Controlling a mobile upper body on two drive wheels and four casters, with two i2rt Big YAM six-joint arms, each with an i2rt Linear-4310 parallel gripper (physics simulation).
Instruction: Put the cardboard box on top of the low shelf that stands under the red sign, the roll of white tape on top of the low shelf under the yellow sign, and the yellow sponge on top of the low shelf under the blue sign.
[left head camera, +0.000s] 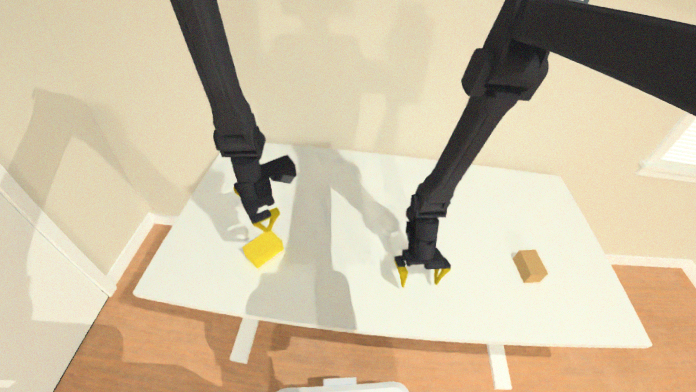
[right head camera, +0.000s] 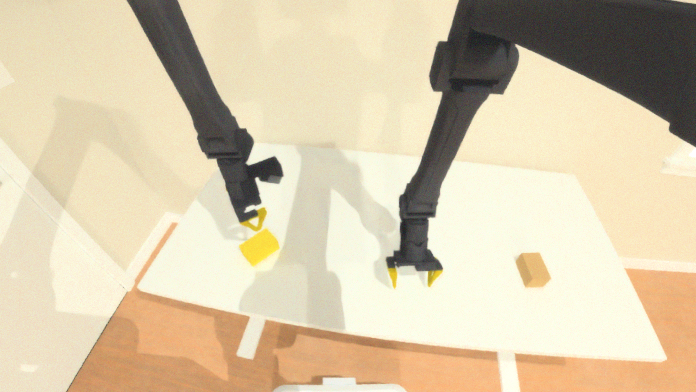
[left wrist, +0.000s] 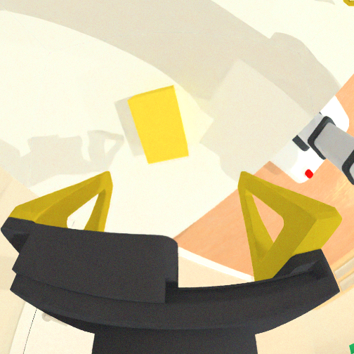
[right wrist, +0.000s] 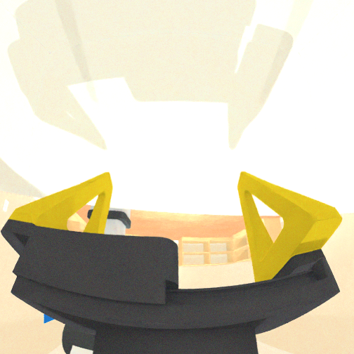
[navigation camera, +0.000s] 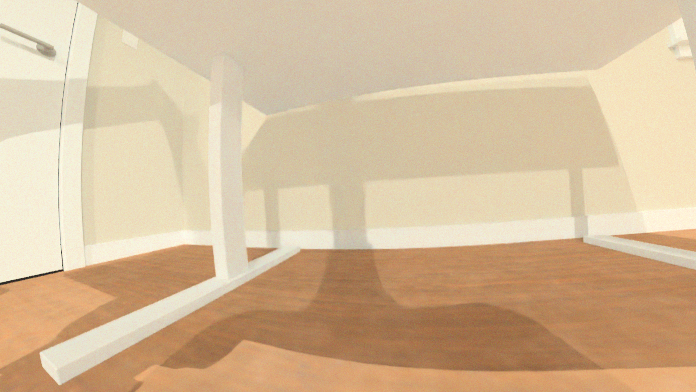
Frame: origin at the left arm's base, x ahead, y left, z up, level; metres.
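Seen in the pictures: left gripper, between the fingertips: (left head camera: 260, 218) (right head camera: 252, 217); right gripper, between the fingertips: (left head camera: 419, 284) (right head camera: 411, 286).
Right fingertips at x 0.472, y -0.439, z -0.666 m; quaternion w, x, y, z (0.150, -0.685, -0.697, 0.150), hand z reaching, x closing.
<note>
Offsets run from my right fingertips to a thing's top centre. "spot": to the spot under its first point. Level surfaces: height alone.
The yellow sponge {dx +0.141, dy +0.445, dz +0.021 m} (left head camera: 262, 249) (right head camera: 259, 247) (left wrist: 159, 125) lies flat on the white table {dz -0.023 m} (left head camera: 475, 310) (right head camera: 475, 315). My left gripper (left head camera: 257, 223) (right head camera: 246, 221) (left wrist: 175, 178) is open and empty, above the table just behind the sponge in the head views. The cardboard box {dx +0.033, dy -0.377, dz +0.026 m} (left head camera: 530, 266) (right head camera: 533, 270) stands on the table at the right. My right gripper (left head camera: 420, 285) (right head camera: 412, 286) (right wrist: 174, 178) is open and empty over the middle of the table, to the left of the box. I cannot make out the white tape roll; the glare and the right arm may hide it. The coloured shelf signs cannot be identified.
A light wood shelf unit (right wrist: 194, 253) shows far off in the right wrist view. A white table leg {spot: dx +0.334, dy +0.592, dz -0.398 m} (navigation camera: 227, 165) stands on a foot bar (navigation camera: 145, 312) in the navigation view. Walls stand behind the table, and a door (navigation camera: 30, 150) is at the left.
</note>
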